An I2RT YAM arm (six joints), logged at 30 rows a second.
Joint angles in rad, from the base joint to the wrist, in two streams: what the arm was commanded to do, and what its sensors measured. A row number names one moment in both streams.
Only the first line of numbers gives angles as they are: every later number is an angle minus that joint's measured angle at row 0.
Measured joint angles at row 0: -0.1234 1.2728 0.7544 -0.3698 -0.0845 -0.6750
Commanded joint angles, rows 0 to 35: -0.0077 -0.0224 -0.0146 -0.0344 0.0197 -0.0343; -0.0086 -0.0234 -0.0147 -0.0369 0.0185 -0.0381; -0.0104 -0.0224 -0.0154 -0.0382 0.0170 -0.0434; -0.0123 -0.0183 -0.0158 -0.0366 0.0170 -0.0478; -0.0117 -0.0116 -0.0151 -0.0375 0.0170 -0.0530; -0.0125 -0.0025 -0.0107 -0.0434 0.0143 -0.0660; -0.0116 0.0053 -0.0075 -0.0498 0.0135 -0.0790; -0.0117 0.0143 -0.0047 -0.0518 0.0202 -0.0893; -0.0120 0.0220 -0.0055 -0.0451 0.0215 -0.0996; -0.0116 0.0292 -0.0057 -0.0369 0.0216 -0.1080; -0.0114 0.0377 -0.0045 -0.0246 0.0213 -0.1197; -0.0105 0.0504 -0.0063 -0.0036 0.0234 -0.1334; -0.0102 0.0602 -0.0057 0.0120 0.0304 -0.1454; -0.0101 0.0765 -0.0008 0.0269 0.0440 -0.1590; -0.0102 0.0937 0.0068 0.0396 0.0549 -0.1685; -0.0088 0.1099 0.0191 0.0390 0.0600 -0.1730; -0.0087 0.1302 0.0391 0.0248 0.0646 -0.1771; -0.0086 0.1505 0.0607 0.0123 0.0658 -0.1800; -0.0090 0.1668 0.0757 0.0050 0.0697 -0.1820; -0.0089 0.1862 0.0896 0.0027 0.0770 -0.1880; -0.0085 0.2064 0.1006 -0.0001 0.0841 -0.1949; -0.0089 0.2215 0.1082 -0.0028 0.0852 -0.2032; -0.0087 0.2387 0.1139 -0.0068 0.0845 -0.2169; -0.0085 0.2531 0.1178 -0.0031 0.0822 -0.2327; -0.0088 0.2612 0.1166 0.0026 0.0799 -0.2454; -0.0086 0.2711 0.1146 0.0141 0.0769 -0.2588; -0.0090 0.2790 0.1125 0.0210 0.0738 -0.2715; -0.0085 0.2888 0.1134 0.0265 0.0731 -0.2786; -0.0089 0.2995 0.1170 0.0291 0.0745 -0.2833; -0.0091 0.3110 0.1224 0.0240 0.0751 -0.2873; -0.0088 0.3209 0.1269 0.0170 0.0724 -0.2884; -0.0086 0.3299 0.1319 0.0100 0.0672 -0.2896; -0.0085 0.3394 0.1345 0.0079 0.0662 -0.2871; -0.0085 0.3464 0.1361 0.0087 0.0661 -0.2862; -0.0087 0.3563 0.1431 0.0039 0.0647 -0.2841; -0.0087 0.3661 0.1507 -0.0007 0.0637 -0.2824
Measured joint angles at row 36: -0.0073 0.3418 0.1201 0.0228 0.0820 -0.2602
